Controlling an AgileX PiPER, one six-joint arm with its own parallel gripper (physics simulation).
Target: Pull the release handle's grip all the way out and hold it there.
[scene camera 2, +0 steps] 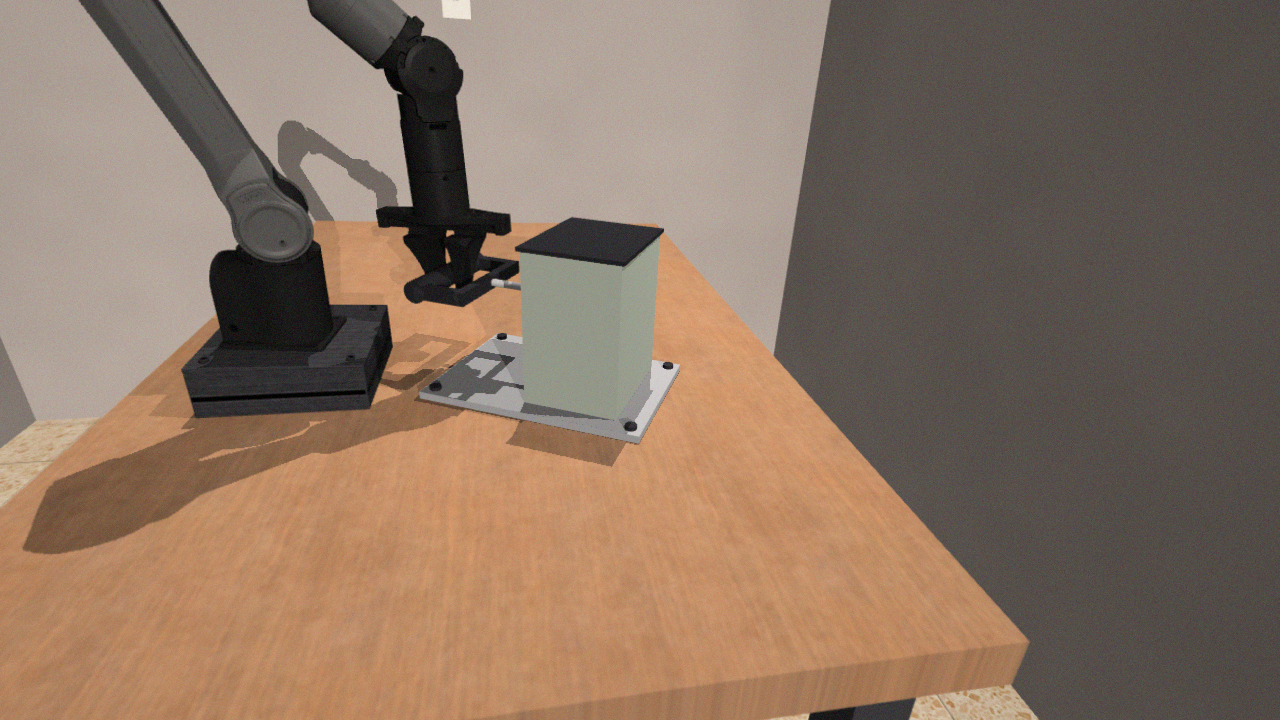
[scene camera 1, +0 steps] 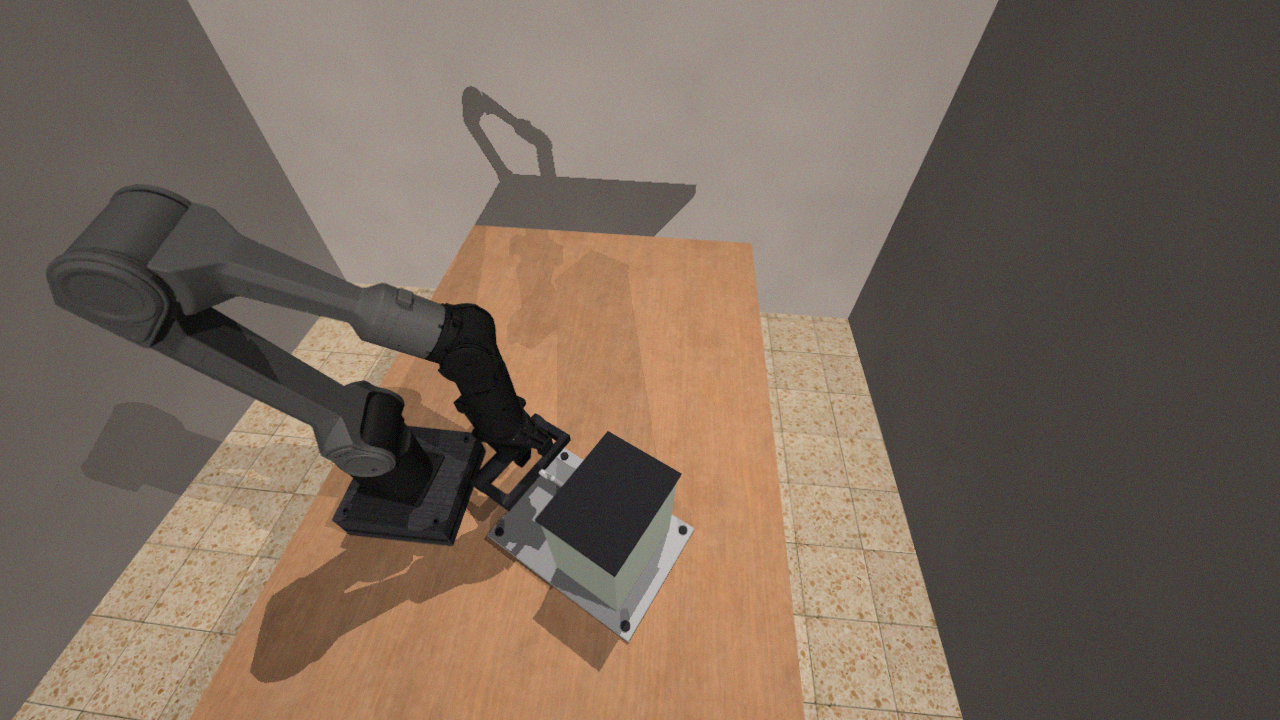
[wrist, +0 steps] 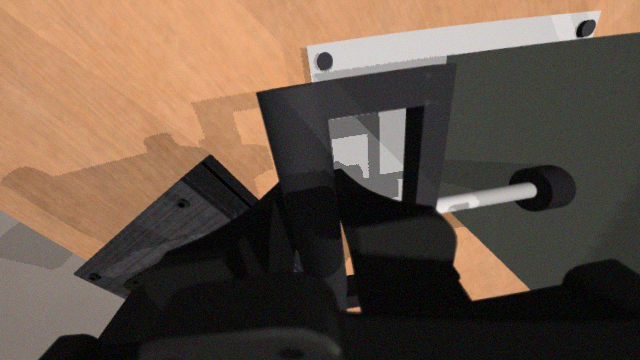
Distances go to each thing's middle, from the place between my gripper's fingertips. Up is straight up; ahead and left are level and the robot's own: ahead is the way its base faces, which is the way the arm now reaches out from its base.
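I see the light grey bolted plate [scene camera 2: 490,379], and it is 80 mm below my hand, 120 mm ahead of it and 50 mm to the right of it.
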